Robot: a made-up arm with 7 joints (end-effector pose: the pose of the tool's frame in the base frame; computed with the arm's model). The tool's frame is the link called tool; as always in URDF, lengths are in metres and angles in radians. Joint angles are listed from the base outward.
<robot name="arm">
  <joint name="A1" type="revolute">
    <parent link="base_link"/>
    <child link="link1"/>
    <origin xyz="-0.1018 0.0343 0.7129" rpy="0 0 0"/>
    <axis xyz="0 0 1"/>
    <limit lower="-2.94" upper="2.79"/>
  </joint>
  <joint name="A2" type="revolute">
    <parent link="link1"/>
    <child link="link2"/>
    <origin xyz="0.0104 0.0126 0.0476" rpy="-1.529 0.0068 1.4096"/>
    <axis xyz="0 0 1"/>
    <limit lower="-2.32" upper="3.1"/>
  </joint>
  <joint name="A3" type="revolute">
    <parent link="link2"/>
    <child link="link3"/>
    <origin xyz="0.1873 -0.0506 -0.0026" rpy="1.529 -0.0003 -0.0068"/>
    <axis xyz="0 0 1"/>
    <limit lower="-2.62" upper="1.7"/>
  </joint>
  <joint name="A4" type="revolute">
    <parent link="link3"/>
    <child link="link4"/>
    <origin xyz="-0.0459 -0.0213 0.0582" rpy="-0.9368 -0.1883 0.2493"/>
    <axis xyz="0 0 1"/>
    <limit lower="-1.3" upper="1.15"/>
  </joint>
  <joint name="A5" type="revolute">
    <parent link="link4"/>
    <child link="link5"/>
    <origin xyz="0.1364 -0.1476 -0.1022" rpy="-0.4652 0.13 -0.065"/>
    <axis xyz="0 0 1"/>
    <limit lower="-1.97" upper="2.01"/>
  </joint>
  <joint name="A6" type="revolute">
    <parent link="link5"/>
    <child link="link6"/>
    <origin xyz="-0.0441 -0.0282 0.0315" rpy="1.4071 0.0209 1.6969"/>
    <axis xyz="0 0 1"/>
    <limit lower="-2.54" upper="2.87"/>
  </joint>
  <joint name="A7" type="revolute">
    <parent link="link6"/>
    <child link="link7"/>
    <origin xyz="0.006 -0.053 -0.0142" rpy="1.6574 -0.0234 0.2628"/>
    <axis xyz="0 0 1"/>
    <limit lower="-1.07" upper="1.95"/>
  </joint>
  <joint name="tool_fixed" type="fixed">
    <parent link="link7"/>
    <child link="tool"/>
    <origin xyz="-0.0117 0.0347 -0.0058" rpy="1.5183 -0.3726 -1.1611"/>
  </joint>
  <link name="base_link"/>
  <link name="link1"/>
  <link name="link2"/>
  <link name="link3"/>
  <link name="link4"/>
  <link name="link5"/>
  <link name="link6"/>
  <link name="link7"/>
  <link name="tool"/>
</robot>
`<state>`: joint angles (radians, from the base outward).
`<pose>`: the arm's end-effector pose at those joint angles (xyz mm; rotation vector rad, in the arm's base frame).
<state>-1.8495 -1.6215 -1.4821 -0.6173 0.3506 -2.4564 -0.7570</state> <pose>-343.2 162.4 755.3 0.2416 -0.2560 1.0922</pose>
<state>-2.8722 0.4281 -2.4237 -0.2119 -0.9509 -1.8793 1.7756</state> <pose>-1.1 -156.8 860.7 -2.4501 -0.6046 -0.9756</pose>
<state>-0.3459 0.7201 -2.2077 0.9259 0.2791 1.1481 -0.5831</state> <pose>44.3 101.8 766.0 0.3891 -1.4050 1.7610</pose>
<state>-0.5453 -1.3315 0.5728 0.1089 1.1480 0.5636 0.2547</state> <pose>-92.2 -93.2 1183.1 0.4019 0.4423 -1.5385</pose>
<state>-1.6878 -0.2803 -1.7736 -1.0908 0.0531 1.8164 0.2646</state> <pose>-85.1 118.8 923.7 -2.9537 0.0910 -0.0765</pose>
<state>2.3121 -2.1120 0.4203 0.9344 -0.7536 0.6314 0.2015</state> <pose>84.9 169.9 1040.0 -0.2443 1.9867 2.1500</pose>
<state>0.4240 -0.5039 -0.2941 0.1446 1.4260 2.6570 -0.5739</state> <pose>-33.6 217.1 1097.8 2.0258 -1.4865 0.8263</pose>
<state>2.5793 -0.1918 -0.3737 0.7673 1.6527 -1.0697 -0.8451</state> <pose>-449.2 -162.4 911.5 1.3801 -2.2119 1.4960</pose>
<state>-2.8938 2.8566 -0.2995 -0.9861 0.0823 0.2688 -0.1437</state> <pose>-297.6 -13.2 557.6 1.1256 -1.0574 0.8445</pose>
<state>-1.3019 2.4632 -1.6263 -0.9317 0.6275 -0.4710 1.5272</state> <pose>92.9 204.5 612.4 -0.1614 -1.3533 -1.2730</pose>
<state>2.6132 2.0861 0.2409 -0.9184 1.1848 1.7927 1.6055</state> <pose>-362.5 68.9 548.7 1.2290 -0.3441 -0.9739</pose>
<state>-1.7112 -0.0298 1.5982 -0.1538 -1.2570 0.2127 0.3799</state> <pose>285.3 -31.2 948.0 1.6354 1.6471 -0.6476</pose>
